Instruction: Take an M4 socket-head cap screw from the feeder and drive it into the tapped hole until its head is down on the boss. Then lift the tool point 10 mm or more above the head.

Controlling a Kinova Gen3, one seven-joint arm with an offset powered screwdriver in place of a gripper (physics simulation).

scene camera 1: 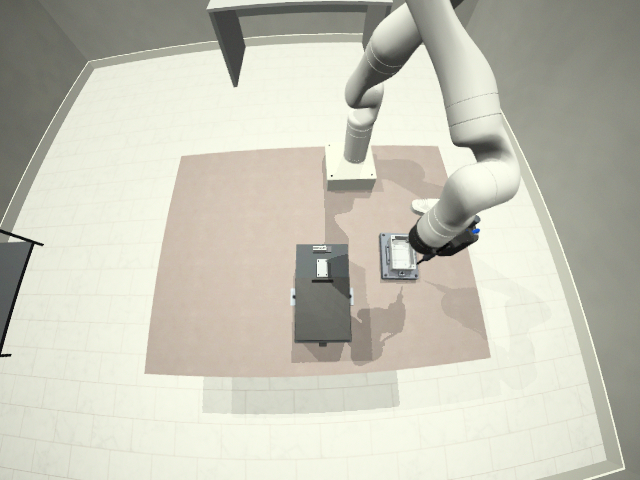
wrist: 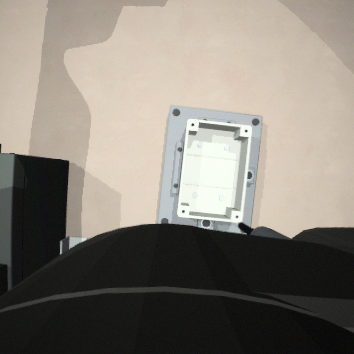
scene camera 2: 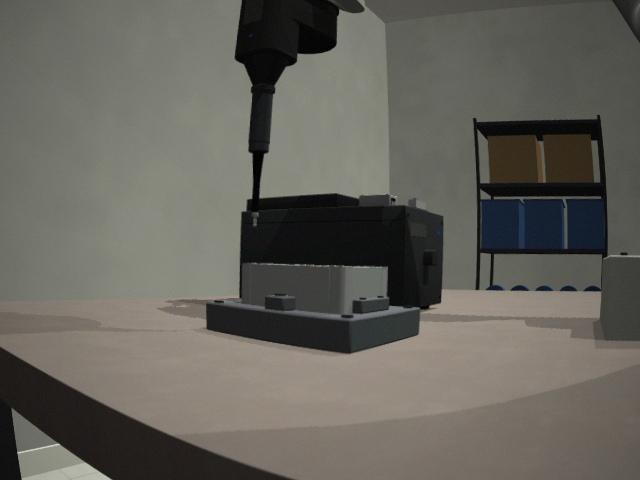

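Note:
The black screwdriver, my gripper (scene camera 1: 418,262) (scene camera 2: 254,212) (wrist: 242,226), points down with a small silver screw (scene camera 2: 254,220) at its bit tip, head up against the bit. The screw hangs clear above the left end of the pale open housing (scene camera 1: 402,253) (scene camera 2: 289,284) (wrist: 212,170). In the wrist view the tip shows beside the housing's lower right corner boss (wrist: 237,217); the screw itself is hidden there. Corner bosses with dark holes show in the wrist view. The housing sits in a grey fixture plate (scene camera 1: 384,272) (scene camera 2: 279,325) (wrist: 170,150). The dark feeder (scene camera 1: 323,310) (scene camera 2: 330,242) (wrist: 44,210) stands apart from it.
The arm's pale base block (scene camera 1: 351,183) (scene camera 2: 620,299) stands behind the feeder and fixture. Small clamp blocks (scene camera 2: 280,302) (scene camera 2: 371,304) flank the housing. A shelf rack (scene camera 2: 540,187) with boxes stands in the background.

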